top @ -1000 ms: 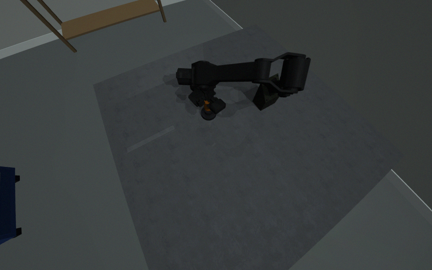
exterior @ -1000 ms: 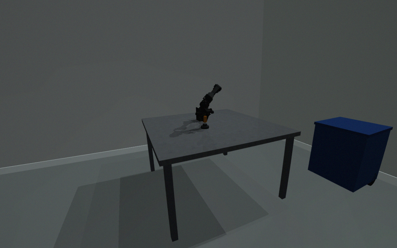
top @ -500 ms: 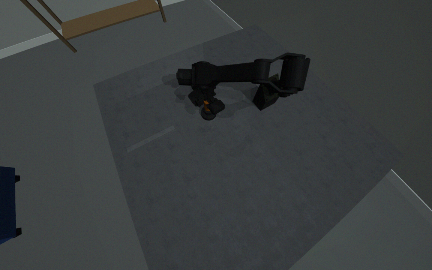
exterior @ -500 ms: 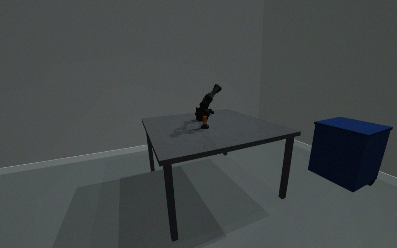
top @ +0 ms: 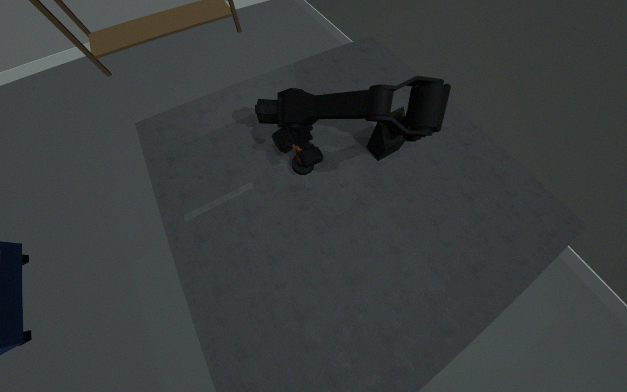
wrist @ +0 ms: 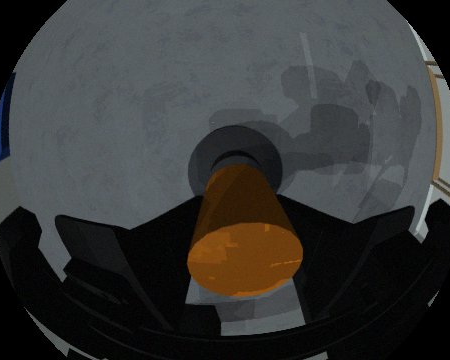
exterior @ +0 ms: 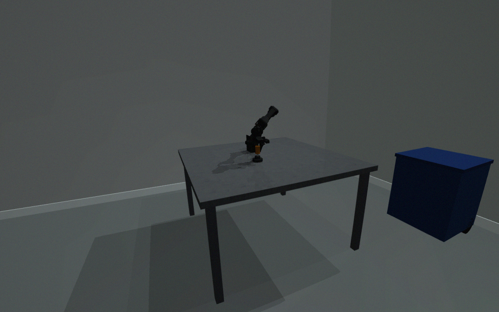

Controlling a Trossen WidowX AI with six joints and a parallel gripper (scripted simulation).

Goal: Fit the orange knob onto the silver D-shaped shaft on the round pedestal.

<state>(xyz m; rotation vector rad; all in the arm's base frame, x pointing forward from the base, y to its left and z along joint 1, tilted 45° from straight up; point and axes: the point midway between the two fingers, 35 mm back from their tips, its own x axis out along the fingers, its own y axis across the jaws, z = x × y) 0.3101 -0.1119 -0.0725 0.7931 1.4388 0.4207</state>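
Right now my gripper tip is 4 cm below the orange knob. The rest, counted from my gripper tip: pedestal 4 cm below.
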